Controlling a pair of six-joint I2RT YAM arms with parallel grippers.
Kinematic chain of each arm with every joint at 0, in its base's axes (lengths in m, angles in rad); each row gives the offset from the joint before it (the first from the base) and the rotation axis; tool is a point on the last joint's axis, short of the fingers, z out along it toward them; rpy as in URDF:
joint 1: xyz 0 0 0.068 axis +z
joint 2: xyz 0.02 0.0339 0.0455 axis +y
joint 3: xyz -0.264 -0.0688 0 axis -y
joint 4: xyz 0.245 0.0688 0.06 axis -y
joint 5: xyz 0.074 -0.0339 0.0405 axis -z
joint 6: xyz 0.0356 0 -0.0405 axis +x
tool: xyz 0 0 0 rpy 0 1.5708 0
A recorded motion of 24 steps. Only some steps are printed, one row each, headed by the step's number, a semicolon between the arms.
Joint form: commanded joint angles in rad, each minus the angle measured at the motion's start. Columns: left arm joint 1, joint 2, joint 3, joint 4, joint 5, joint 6; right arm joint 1, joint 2, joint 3, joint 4, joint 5, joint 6.
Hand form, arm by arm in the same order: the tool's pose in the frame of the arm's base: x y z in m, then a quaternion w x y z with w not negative. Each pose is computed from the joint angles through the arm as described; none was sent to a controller.
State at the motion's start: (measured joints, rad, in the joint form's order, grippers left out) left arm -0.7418 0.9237 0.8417 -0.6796 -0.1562 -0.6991; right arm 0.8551 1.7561 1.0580 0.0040 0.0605 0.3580
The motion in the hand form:
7: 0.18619 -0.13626 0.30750 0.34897 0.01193 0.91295 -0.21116; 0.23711 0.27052 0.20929 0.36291 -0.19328 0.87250 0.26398
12: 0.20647 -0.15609 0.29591 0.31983 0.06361 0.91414 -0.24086; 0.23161 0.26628 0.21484 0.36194 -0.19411 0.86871 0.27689
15: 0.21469 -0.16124 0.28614 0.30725 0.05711 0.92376 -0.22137; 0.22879 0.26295 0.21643 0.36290 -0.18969 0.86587 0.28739
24: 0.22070 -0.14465 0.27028 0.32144 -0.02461 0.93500 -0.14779; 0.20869 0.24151 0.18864 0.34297 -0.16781 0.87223 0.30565
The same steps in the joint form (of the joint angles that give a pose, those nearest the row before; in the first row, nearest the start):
7: 0.1004 0.1715 0.1427 0.0582 0.0935 0.1117; -0.0036 -0.1054 -0.0633 0.0120 -0.0568 0.0556
12: 0.1021 0.2851 0.1668 0.1316 0.2114 0.1742; -0.0018 -0.1409 -0.0834 0.0120 -0.0764 0.0638
15: 0.1019 0.3372 0.1767 0.1275 0.1886 0.1695; -0.0032 -0.1612 -0.1038 0.0282 -0.0880 0.0770
24: 0.1445 0.3405 0.1336 0.1117 0.0292 0.0966; -0.0029 -0.2197 -0.2816 0.1389 -0.1142 0.1418

